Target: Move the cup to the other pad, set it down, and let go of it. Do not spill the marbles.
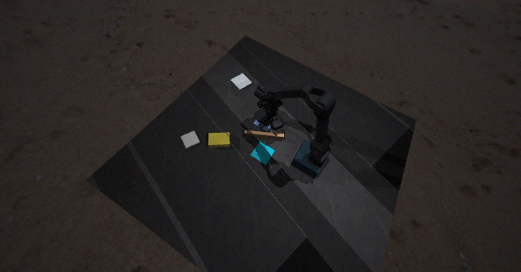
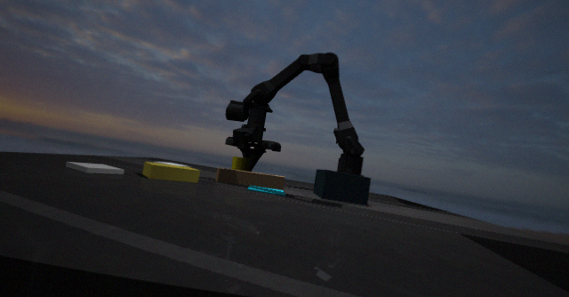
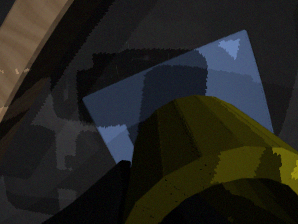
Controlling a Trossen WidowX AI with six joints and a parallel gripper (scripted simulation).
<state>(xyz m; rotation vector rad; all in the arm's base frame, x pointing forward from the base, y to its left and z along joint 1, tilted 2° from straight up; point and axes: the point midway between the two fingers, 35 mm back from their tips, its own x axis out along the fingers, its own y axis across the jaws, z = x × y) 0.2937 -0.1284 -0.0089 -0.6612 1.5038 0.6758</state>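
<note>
Right now my gripper tip is 5 cm above the light blue pad, 2 cm to the left of it and 2 cm short of it. Round my gripper tip: brown block (7 cm to the left, 3 cm below, 1 cm behind); yellow cup (2 cm to the right, 2 cm ahead); yellow block (21 cm ahead, 20 cm to the left, 3 cm below).
</note>
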